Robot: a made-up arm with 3 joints. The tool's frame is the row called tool.
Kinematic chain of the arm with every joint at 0, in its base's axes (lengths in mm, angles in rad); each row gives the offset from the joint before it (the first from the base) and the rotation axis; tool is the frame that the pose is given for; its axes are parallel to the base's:
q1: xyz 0 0 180 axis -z
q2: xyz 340 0 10 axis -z
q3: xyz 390 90 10 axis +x
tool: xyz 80 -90 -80
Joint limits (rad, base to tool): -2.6..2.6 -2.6..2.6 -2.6..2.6
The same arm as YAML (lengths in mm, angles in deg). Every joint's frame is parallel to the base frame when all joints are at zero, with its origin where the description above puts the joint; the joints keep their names.
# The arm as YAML. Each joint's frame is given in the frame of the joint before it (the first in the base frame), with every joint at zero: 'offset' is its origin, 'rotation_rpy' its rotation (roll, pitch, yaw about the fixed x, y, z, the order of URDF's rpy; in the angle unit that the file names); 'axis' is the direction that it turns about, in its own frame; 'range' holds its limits. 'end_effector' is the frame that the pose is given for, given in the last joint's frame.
length_unit: mm
angle_unit: deg
chain:
  - id: q1
    offset: [0.0, 0.0, 180.0]
    rotation_rpy: [0.0, 0.0, 0.0]
    axis: [0.0, 0.0, -1.0]
    range: [-148.97, 148.97]
  - id: q2
    offset: [340.0, 0.0, 10.0]
    rotation_rpy: [0.0, 0.0, 0.0]
    axis: [0.0, 0.0, -1.0]
    range: [-148.97, 148.97]
  - id: q3
    offset: [390.0, 90.0, 10.0]
    rotation_rpy: [0.0, 0.0, 0.0]
    axis: [1.0, 0.0, 0.0]
    range: [-148.97, 148.97]
end_effector:
  offset: [80.0, -90.0, -80.0]
  rotation_rpy: [0.0, 0.0, 0.0]

